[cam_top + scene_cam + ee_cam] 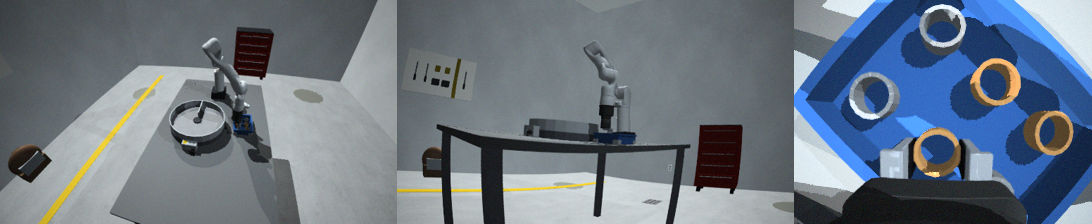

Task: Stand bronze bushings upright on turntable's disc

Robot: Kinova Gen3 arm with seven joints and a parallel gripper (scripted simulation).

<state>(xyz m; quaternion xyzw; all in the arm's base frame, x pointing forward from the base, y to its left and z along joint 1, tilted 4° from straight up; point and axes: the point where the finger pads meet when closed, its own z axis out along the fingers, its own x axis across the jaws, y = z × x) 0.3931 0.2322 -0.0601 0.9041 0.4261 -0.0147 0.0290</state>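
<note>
Now: hand 3 cm to the right of the blue crate and 1 cm past it. Also, from my hand: turntable: 31 cm to the right, 8 cm ahead, 2 cm above.
</note>
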